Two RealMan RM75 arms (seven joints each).
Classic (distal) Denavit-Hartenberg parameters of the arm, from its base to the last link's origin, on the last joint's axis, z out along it. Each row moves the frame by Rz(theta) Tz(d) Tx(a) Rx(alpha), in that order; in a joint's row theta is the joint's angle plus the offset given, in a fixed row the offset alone. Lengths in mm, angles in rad.
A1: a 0, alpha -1.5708, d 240.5, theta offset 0
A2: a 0, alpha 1.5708, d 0, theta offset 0
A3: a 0, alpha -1.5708, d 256, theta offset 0
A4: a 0, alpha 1.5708, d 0, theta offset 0
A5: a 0, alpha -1.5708, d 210, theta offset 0
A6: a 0, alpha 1.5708, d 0, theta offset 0
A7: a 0, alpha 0, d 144, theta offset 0
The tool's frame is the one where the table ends.
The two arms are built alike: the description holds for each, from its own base.
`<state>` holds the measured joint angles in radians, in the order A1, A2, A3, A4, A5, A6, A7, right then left.
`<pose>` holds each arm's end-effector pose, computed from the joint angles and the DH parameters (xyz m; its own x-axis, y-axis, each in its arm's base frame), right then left.
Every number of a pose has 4 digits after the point.
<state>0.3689 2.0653 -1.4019 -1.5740 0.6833 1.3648 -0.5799 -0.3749 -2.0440 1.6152 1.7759 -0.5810 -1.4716 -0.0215</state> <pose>0.1877 0.3420 0.0258 0.7823 -0.6185 -0.0744 -0.5673 -0.6580 -0.4953 -0.1455 0.3154 0.0116 0.5650 0.8113 0.1504 0.7550 -0.4348 -0.4909</pose>
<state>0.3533 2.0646 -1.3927 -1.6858 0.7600 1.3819 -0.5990 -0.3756 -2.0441 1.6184 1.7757 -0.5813 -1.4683 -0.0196</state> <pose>0.1598 0.3367 0.0379 0.8344 -0.5343 -0.1351 -0.5278 -0.7042 -0.4750 -0.1447 0.3155 0.0109 0.5693 0.8085 0.1495 0.7527 -0.4393 -0.4904</pose>
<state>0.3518 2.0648 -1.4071 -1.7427 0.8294 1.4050 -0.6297 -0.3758 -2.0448 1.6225 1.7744 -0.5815 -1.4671 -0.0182</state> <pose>0.1388 0.3284 0.0377 0.8741 -0.4623 -0.1494 -0.4784 -0.7652 -0.4308 -0.1444 0.3151 0.0098 0.5716 0.8075 0.1459 0.7511 -0.4432 -0.4893</pose>
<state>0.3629 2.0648 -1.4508 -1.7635 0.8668 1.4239 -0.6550 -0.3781 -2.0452 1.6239 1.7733 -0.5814 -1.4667 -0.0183</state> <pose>0.1232 0.3203 0.0280 0.9066 -0.4029 -0.1252 -0.4189 -0.8239 -0.3817 -0.1437 0.3152 0.0093 0.5733 0.8065 0.1447 0.7501 -0.4455 -0.4888</pose>
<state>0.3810 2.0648 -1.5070 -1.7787 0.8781 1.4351 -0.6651 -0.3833 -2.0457 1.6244 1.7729 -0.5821 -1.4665 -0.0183</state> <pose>0.1091 0.3128 0.0165 0.9334 -0.3472 -0.0904 -0.3565 -0.8696 -0.3416 -0.1420 0.3159 0.0089 0.5773 0.8036 0.1444 0.7482 -0.4498 -0.4877</pose>
